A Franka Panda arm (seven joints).
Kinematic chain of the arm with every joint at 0, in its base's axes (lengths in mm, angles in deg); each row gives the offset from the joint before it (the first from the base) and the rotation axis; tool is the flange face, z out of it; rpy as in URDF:
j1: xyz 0 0 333 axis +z
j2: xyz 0 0 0 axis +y
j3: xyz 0 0 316 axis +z
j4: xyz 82.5 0 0 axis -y
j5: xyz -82.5 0 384 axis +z
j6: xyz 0 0 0 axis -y
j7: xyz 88 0 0 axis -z
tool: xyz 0 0 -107 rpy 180 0 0
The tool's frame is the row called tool.
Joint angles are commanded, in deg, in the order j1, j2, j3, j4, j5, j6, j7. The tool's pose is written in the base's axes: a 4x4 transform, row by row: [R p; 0 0 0 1], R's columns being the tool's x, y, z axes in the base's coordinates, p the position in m. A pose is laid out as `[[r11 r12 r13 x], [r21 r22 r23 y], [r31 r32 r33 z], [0 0 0 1]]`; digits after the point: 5 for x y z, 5 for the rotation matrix.
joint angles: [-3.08, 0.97, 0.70, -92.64, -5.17, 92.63, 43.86]
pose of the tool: [[0.69569 -0.71805 -0.02056 0.56158], [-0.71662 -0.69176 -0.08903 -0.03267], [0.04971 0.07667 -0.99582 0.59764], [0 0 0 1]]
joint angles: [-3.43, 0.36, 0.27, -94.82, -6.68, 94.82, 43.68]
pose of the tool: [[0.69188 -0.72192 -0.01205 0.56026], [-0.71811 -0.68630 -0.11539 -0.04250], [0.07503 0.08849 -0.99325 0.58909], [0 0 0 1]]
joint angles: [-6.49, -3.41, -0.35, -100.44, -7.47, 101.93, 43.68]
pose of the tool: [[0.64696 -0.75924 0.07071 0.54640], [-0.74775 -0.64985 -0.13623 -0.07696], [0.14938 0.03526 -0.98815 0.58986], [0 0 0 1]]
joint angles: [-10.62, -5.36, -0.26, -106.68, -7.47, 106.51, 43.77]
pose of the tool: [[0.59881 -0.79809 0.06695 0.53112], [-0.78643 -0.60175 -0.13937 -0.11244], [0.15152 0.03080 -0.98797 0.56289], [0 0 0 1]]
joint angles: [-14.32, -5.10, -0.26, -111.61, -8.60, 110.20, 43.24]
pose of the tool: [[0.56992 -0.82115 0.02996 0.52056], [-0.80931 -0.56727 -0.15239 -0.14629], [0.14213 0.06260 -0.98787 0.52469], [0 0 0 1]]
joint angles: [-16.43, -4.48, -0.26, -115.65, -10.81, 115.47, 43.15]
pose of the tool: [[0.56327 -0.82577 0.02883 0.51560], [-0.80882 -0.55818 -0.18505 -0.16615], [0.16891 0.08091 -0.98231 0.49360], [0 0 0 1]]
